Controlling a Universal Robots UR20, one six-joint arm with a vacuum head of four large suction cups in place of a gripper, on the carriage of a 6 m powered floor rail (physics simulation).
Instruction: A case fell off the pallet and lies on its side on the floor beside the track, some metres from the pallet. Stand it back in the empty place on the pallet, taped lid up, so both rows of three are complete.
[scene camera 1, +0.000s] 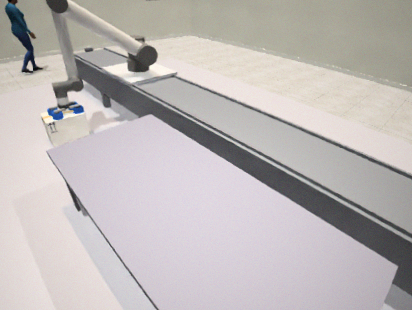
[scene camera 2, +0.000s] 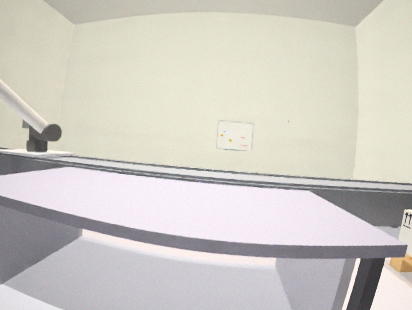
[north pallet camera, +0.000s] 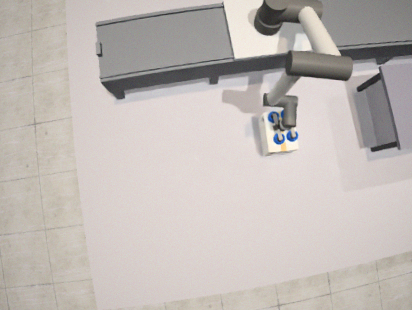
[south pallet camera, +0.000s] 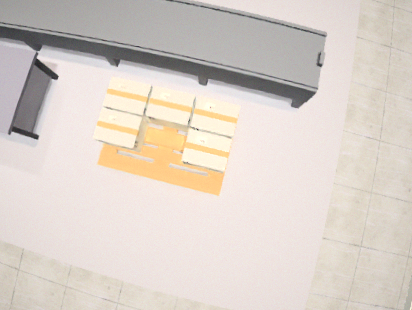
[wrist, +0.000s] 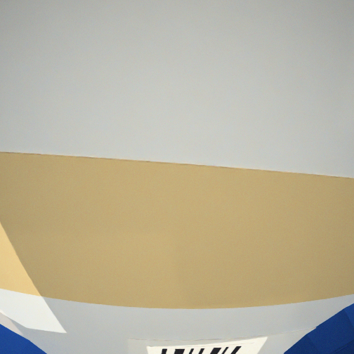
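Seen in the pictures: hand at its tool point: (scene camera 1: 67, 114); arm's base at its link origin: (scene camera 1: 138, 69) (scene camera 2: 37, 151) (north pallet camera: 267, 23).
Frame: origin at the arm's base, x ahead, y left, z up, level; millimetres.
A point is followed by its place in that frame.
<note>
The case (scene camera 1: 72, 129) @(z -404, x 920, y 148 mm) (north pallet camera: 272, 148) @(z -270, x 1084, y -110 mm) (wrist: 175, 100) stands upright on the floor beside the track, taped lid up, arrows on one side. My suction head (scene camera 1: 65, 111) @(z -291, x 902, y 22 mm) (north pallet camera: 283, 126) @(z -291, x 902, y 22 mm) is over its lid, the four blue cups down on it with no gap that I can see. Whether suction holds is not visible. The wrist view is filled by the lid, with tape (wrist: 175, 225) and part of a barcode. The orange pallet (south pallet camera: 125, 162) @(z -427, x 1264, y 3837 mm) holds several white taped cases in two rows. The empty place (south pallet camera: 165, 137) @(z -427, x 941, y 4148 mm) is the middle of the row farther from the track, between two cases.
The rail track (scene camera 1: 280, 125) (north pallet camera: 165, 42) (south pallet camera: 200, 40) runs alongside. A lilac-grey table (scene camera 1: 215, 200) @(z -40, x 792, y 2044 mm) (scene camera 2: 200, 210) @(z -40, x 1066, y 2170 mm) (north pallet camera: 400, 105) @(z -39, x 900, y 1122 mm) (south pallet camera: 12, 85) @(z -39, x 862, y 2703 mm) stands between the case and the pallet. A person (scene camera 1: 22, 35) stands at the far left. A whiteboard (scene camera 2: 235, 135) hangs on the wall.
</note>
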